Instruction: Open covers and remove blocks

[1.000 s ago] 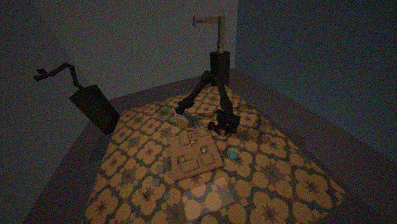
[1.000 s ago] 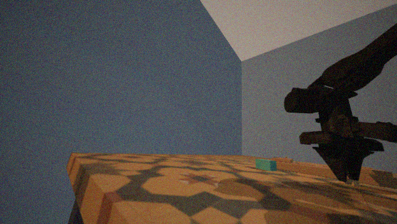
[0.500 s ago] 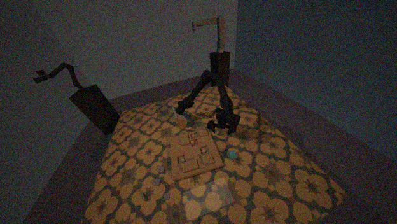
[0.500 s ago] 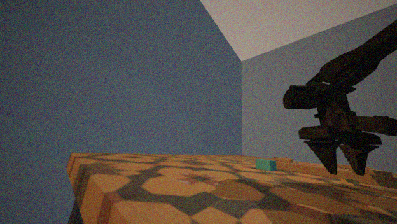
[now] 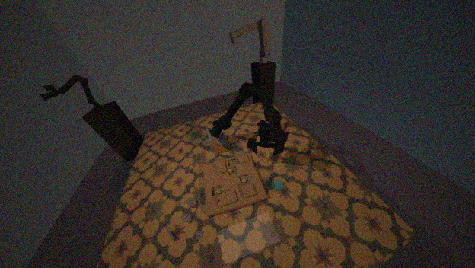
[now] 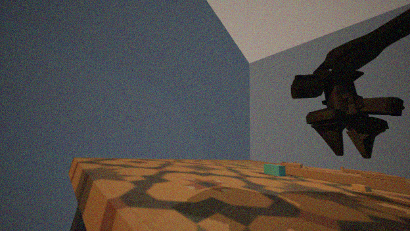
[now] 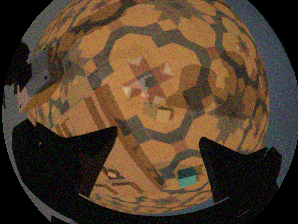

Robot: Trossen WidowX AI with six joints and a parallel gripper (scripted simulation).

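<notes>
Right now the tan puzzle board is 210 mm to the right of my gripper tip, 50 mm below it and 20 mm ahead of it. Also, from my gripper tip: teal block 170 mm ahead, 50 mm below, 30 mm to the right.
</notes>
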